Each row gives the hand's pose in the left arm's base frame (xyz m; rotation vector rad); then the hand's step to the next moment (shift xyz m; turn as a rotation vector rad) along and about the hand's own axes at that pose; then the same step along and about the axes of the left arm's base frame.
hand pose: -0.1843 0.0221 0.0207 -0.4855 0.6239 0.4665
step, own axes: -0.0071 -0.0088 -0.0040 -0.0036 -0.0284 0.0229
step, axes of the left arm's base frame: -0.0020 -0.0110 0.0043 0.0228 -0.0106 0.0266
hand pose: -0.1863 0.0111 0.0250 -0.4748 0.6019 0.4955
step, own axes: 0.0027 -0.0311 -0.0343 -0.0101 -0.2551 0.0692
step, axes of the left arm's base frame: 0.0053 -0.0424 -0.0181 0.1648 -0.1640 0.1261
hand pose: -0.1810 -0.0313 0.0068 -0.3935 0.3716 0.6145
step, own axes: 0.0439 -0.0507 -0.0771 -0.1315 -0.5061 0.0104
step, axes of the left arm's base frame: 0.0477 -0.0523 -0.0737 0.2152 -0.4369 0.1906
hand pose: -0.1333 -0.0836 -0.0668 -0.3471 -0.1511 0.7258
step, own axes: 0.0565 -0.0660 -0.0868 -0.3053 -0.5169 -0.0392
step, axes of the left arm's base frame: 0.1049 -0.0302 -0.0562 0.1058 -0.5741 0.1455
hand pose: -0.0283 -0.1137 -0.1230 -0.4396 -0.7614 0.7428
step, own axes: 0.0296 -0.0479 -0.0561 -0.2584 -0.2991 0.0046
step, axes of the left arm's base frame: 0.0778 -0.0154 0.0057 0.0004 -0.3900 0.0646
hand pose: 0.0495 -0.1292 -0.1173 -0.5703 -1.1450 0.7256
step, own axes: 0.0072 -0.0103 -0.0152 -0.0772 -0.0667 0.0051
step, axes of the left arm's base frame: 0.0183 -0.0018 0.0070 -0.0084 -0.1017 0.0039
